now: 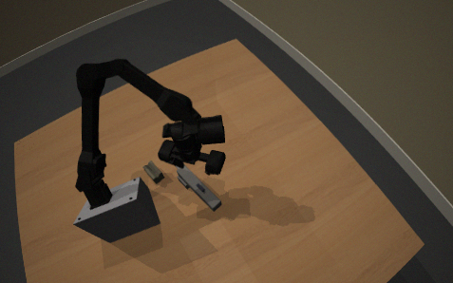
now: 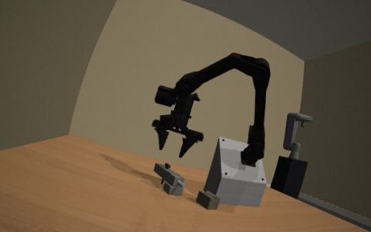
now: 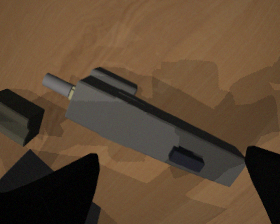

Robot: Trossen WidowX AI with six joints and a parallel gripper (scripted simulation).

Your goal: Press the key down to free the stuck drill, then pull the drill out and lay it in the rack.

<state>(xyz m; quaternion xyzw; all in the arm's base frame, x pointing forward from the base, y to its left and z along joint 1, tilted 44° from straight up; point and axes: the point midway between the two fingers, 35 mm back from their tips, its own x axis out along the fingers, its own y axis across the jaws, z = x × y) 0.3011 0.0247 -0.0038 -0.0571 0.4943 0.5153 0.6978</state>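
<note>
My gripper tip is now 4 cm past the cylindrical drill, 4 cm to the right of it and 8 cm above it. Also, from my gripper tip: long grey block: 1 cm behind, 1 cm to the right, 9 cm below; blue key: 1 cm behind, 4 cm to the right, 8 cm below; olive-grey rack: 14 cm behind, 11 cm to the left, 11 cm below.
</note>
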